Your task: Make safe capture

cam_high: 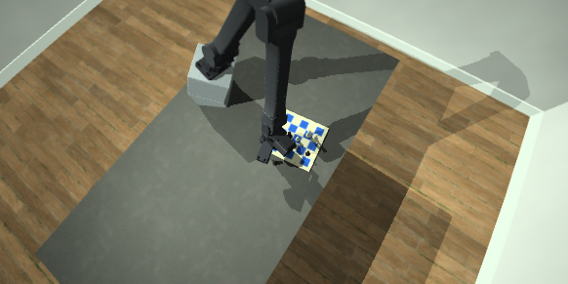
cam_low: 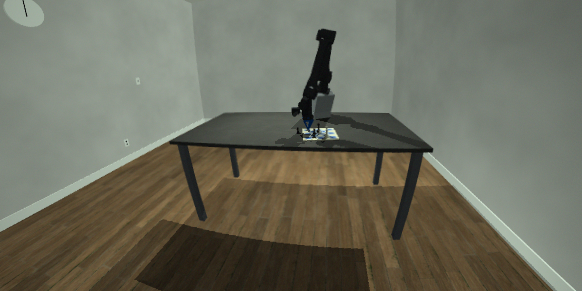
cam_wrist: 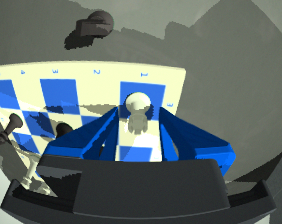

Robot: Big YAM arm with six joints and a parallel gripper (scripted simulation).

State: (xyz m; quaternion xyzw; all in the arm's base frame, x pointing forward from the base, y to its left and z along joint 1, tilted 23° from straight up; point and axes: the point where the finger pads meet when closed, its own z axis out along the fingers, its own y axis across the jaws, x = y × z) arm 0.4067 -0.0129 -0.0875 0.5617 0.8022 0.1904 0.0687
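My gripper is now right at the white piece. From my hand the other things lie so: black piece 50 mm ahead, 60 mm to the right, 10 mm below; then cream chessboard 50 mm ahead, 90 mm to the left, 20 mm below.
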